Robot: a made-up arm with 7 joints.
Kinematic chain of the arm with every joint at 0, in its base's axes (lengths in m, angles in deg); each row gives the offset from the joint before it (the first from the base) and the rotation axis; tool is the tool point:
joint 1: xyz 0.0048 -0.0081 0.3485 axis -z
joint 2: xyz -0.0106 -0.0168 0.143 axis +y
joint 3: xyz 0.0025 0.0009 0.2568 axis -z
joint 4: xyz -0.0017 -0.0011 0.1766 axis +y
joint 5: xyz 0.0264 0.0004 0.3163 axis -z
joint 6: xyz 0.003 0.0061 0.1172 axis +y
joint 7: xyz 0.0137 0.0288 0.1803 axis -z
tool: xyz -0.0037 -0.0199 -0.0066
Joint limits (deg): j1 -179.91..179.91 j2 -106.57..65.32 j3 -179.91..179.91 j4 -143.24..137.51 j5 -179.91..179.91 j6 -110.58..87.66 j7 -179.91..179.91
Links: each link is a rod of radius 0.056 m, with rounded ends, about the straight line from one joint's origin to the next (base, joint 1, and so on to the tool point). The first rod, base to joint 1, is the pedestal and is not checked.
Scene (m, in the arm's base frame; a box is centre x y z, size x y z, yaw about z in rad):
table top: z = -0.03
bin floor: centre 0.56 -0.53 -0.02 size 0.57 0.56 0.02 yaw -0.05
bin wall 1: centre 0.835 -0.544 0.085 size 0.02 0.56 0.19 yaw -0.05
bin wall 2: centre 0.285 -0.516 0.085 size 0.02 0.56 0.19 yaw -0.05
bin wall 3: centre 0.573 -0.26 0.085 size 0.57 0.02 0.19 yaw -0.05
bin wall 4: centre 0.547 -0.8 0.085 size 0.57 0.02 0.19 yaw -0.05
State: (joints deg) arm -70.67 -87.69 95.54 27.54 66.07 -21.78 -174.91
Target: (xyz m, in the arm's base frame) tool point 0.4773 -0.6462 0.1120
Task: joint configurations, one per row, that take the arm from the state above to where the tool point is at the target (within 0.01 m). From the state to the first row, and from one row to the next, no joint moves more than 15 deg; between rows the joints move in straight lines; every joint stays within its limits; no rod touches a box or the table.
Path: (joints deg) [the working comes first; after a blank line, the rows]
Joints at the target: -149.87 -106.57 42.24 -34.41 34.69 -76.17 -179.91
Straight joint move there: touches bin wall 4.

1: -84.50 -88.34 87.92 15.62 60.72 -33.09 -175.74
2: -98.33 -88.98 80.30 3.70 55.37 -44.40 -176.58
3: -112.16 -89.63 72.68 -8.23 50.02 -55.71 -177.41
4: -125.99 -90.28 65.06 -20.15 44.67 -67.01 -178.24
5: -139.82 -90.92 57.45 -32.07 39.32 -78.32 -179.08
6: -153.65 -91.57 49.83 -43.99 33.97 -89.63 -179.91
7: -151.76 -99.07 46.04 -39.20 34.33 -82.90 -179.91
8: -149.87 -106.57 42.24 -34.41 34.69 -76.17 -179.91

